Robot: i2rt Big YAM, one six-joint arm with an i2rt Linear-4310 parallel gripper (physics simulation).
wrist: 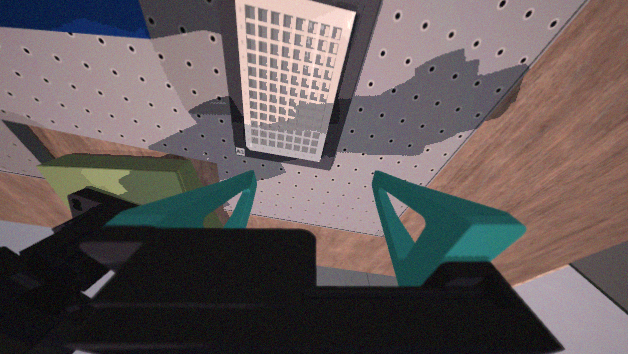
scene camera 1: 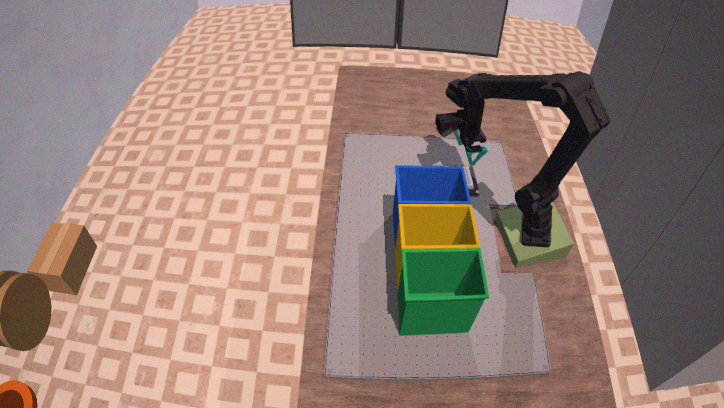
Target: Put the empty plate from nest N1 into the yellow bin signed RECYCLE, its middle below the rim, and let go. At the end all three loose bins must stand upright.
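The white plate, with a grid of square wells, lies in a dark nest beside the blue bin; an "A1" label shows at one nest corner. The yellow bin stands upright in the middle of the row; its sign does not show. My gripper is open and empty, its teal fingers raised above the board near the plate's end. In the wrist view the plate's long side runs roughly across the line between the fingertips.
The blue bin and the green bin stand upright on either side of the yellow one, close together on the perforated grey board. The arm's green base block is right of the bins.
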